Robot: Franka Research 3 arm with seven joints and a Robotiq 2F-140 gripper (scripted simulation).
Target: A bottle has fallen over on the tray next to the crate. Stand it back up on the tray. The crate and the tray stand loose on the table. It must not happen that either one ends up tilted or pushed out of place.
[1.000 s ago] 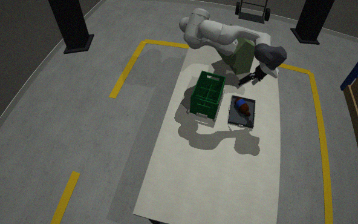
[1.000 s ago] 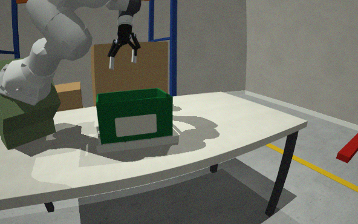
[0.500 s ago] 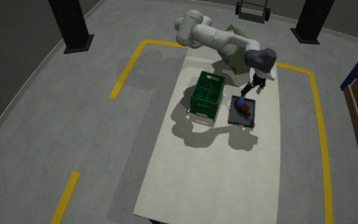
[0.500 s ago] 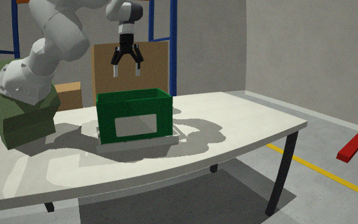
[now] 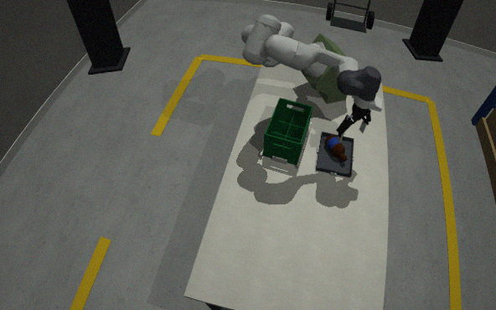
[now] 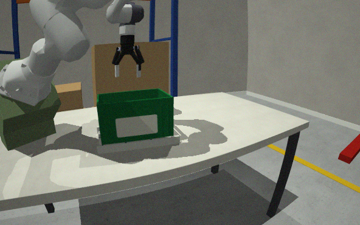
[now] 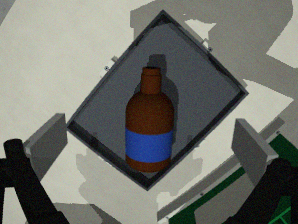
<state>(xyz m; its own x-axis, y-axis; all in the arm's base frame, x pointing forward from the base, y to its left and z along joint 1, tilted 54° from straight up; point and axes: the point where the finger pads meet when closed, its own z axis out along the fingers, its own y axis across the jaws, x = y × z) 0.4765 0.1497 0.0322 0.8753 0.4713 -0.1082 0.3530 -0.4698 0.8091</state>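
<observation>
My gripper is now 180 mm above the brown bottle, 40 mm past it and 20 mm to the left of it. Also, from my hand: green crate (280 mm to the right, 150 mm behind, 140 mm below); then dark grey tray (210 mm below, 40 mm behind, 20 mm to the right).
</observation>
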